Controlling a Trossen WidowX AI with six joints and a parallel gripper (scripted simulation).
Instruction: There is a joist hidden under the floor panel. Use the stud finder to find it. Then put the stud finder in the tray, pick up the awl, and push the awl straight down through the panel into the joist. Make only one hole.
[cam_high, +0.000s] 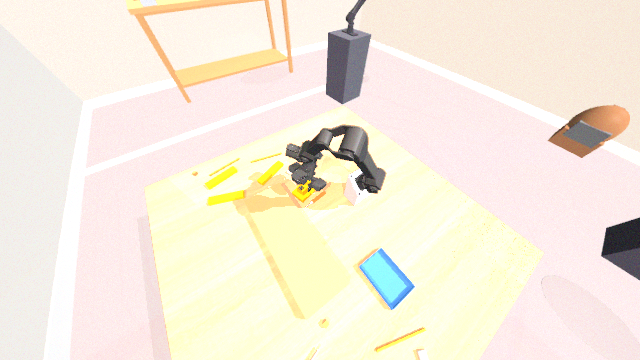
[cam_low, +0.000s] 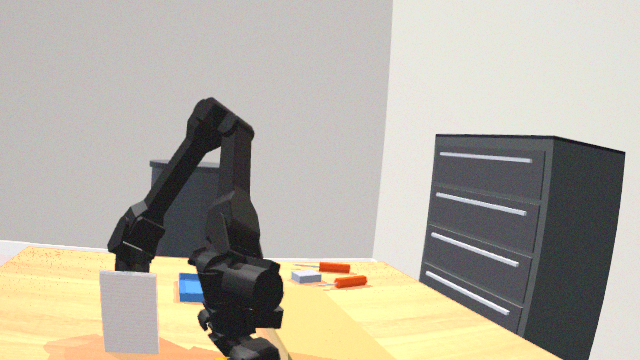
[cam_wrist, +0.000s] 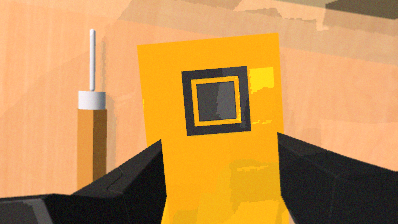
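My gripper tip is now 7 cm to the right of the awl and 2 cm above it. Also, from my gripper tip: yellow stud finder (1 cm ahead, 2 cm above); then grey block (33 cm ahead, 58 cm to the left, 1 cm below); then blue tray (49 cm to the left, 1 cm below).
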